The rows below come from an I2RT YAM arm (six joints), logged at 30 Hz.
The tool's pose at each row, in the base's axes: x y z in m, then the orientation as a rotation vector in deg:
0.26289, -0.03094, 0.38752, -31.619, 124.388, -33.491
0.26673, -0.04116, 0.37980, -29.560, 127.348, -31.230
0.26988, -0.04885, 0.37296, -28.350, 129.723, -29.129
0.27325, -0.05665, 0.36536, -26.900, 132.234, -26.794
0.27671, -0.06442, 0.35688, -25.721, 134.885, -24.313
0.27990, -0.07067, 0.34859, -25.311, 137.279, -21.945
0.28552, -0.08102, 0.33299, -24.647, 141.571, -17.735
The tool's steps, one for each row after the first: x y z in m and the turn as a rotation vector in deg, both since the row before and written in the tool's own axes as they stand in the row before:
0.00804, -0.00446, 0.00971, -1.703, 2.057, 2.306
0.00609, -0.00331, 0.00823, -1.700, 1.600, 1.590
0.00612, -0.00348, 0.00897, -1.811, 1.710, 1.805
0.00617, -0.00354, 0.00968, -2.020, 1.855, 1.616
0.00518, -0.00273, 0.00915, -2.087, 1.692, 0.992
0.00885, -0.00457, 0.01682, -3.689, 3.148, 1.653

